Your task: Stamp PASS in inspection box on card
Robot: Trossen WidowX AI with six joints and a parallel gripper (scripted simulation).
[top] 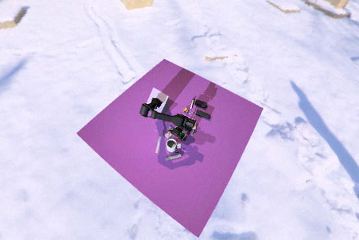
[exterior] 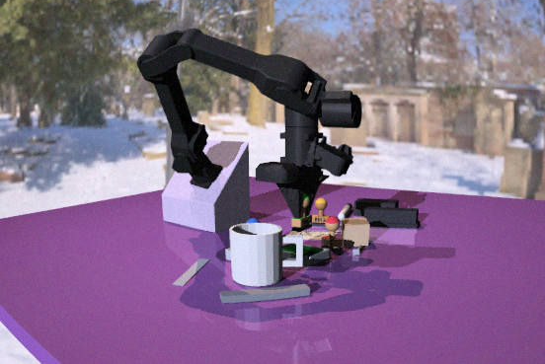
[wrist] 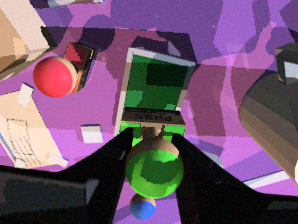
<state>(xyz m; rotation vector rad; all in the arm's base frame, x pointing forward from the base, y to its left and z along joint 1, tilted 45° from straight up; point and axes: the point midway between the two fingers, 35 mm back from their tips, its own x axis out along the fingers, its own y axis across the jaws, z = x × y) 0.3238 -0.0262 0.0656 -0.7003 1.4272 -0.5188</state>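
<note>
Right now the green ink pad is 70 mm below my gripper tip. Also, from my gripper tip: red-knobbed stamp (70 mm to the left, 60 mm below, 20 mm ahead); then green-knob stamp (right at my gripper tip); then blue stamp (100 mm behind, 60 mm below, 20 mm to the right).
</note>
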